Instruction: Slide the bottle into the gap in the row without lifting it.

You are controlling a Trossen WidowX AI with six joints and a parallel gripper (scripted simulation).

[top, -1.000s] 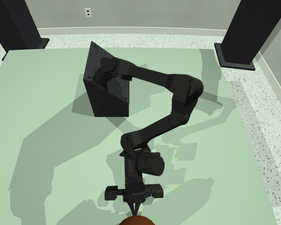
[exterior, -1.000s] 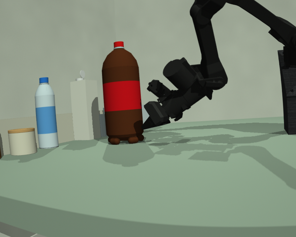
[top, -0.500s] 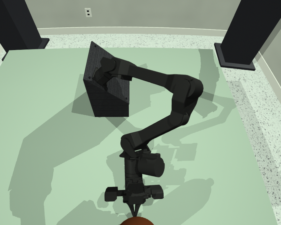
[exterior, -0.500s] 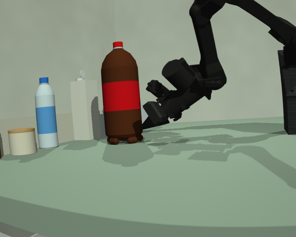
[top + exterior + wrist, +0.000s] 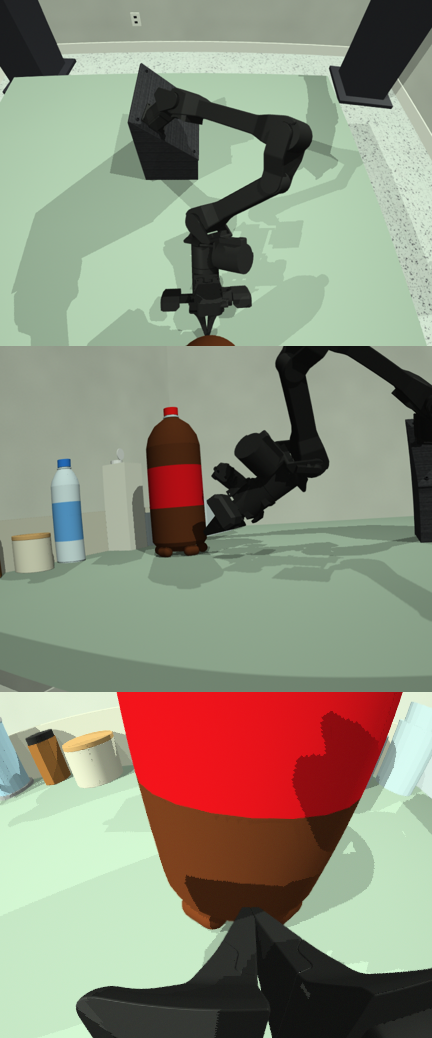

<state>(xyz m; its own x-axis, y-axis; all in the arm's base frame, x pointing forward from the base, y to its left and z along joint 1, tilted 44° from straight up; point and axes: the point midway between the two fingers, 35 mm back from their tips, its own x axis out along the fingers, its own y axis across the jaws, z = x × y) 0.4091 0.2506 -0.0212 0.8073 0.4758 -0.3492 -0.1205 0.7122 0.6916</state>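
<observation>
Now: hand 9 cm short of the brown cola bottle, 1 cm to the right of it and 9 cm below it. Round my hand: cream canister: 26 cm ahead, 26 cm to the left, 2 cm below; then grey cup: 31 cm ahead, 16 cm to the right, 3 cm below; then blue-labelled water bottle: 28 cm ahead, 14 cm to the left, 5 cm above.
</observation>
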